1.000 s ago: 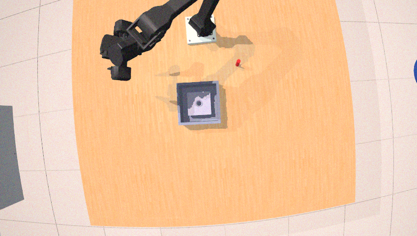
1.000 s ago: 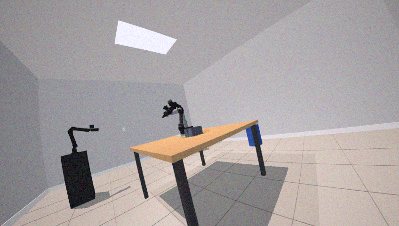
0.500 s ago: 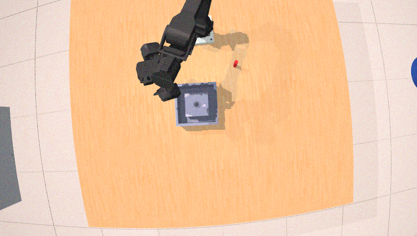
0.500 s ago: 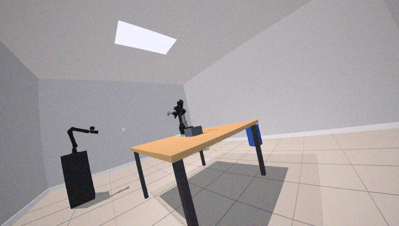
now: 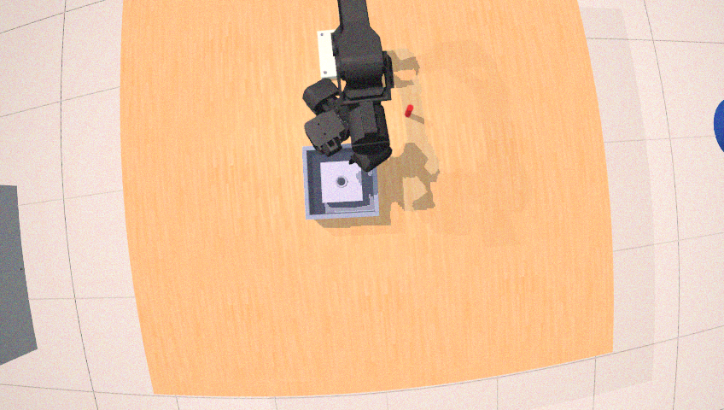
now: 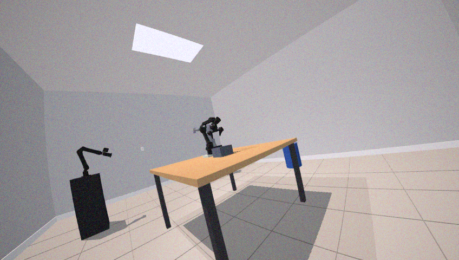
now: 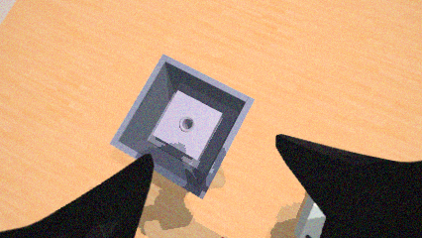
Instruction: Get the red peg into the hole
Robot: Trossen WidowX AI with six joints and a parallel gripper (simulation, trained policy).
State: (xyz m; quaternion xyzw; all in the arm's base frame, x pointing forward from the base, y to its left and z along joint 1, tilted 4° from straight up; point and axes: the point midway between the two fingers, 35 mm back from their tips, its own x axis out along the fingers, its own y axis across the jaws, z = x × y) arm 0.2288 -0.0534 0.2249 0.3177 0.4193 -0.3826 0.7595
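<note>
Now: gripper tip 80 mm past the red peg, 170 mm to the right of it and 170 mm above it. From my gripper tip the other things lie so: pale plate: 60 mm ahead, 10 mm to the right, 160 mm below; then grey-blue box: 60 mm ahead, 10 mm to the right, 180 mm below.
</note>
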